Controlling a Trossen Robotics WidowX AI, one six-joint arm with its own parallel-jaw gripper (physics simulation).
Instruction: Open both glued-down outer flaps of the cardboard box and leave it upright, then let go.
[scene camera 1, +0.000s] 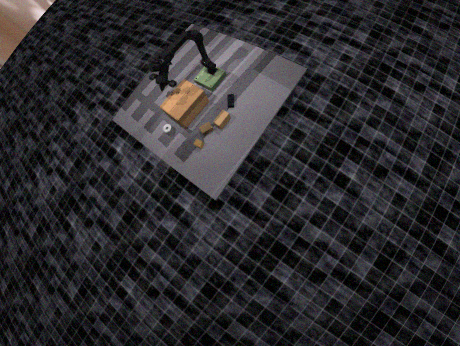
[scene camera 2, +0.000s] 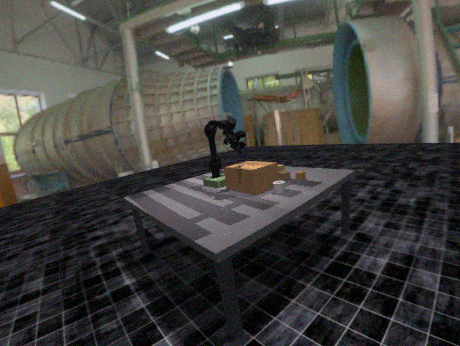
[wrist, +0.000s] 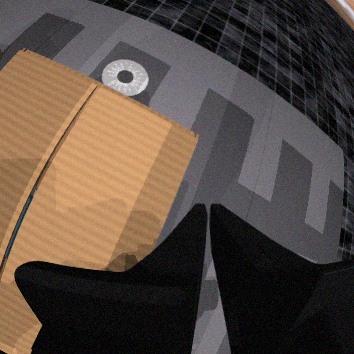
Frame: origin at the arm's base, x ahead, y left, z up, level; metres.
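Where they show: gripper, between the fingertips: (scene camera 1: 161, 91) (scene camera 2: 241, 153) (wrist: 206, 212); arm's base, origin of its link: (scene camera 1: 212, 70) (scene camera 2: 216, 176).
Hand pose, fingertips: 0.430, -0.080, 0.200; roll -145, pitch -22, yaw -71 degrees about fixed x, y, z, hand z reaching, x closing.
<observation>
Each offset is from my fingertips to the top centre of the thing, as dx, dy, dz. "spot": to the spot under its first point. Level surfaces: height alone.
The cardboard box {-0.049, +0.103, -0.095} (scene camera 1: 191, 109) (scene camera 2: 250, 179) stands upright on the table. In the wrist view its two outer flaps, the near one {spot: +0.042, +0.052, -0.096} (wrist: 115, 150) and the far one {spot: +0.045, +0.136, -0.096} (wrist: 37, 110), lie roughly flat across the top. A narrow dark seam with a bluish sliver runs between them. My gripper (scene camera 1: 163, 87) (scene camera 2: 242, 149) (wrist: 206, 212) is shut and empty, with a thin gap between the fingers. It is above and beside the near flap's outer edge. The left finger hides a lower part of the box in the wrist view.
A white roll {+0.189, +0.098, -0.190} (scene camera 1: 167, 128) (scene camera 2: 278, 188) (wrist: 140, 78) stands near one end of the box. Small tan blocks (scene camera 1: 222, 119) (scene camera 2: 300, 175) and a black block {-0.285, +0.379, -0.218} (scene camera 1: 230, 100) are on the table {dz -0.251} (scene camera 1: 250, 130) (scene camera 2: 220, 246). The arm's green base (scene camera 1: 210, 78) (scene camera 2: 214, 182) is close to the box.
</observation>
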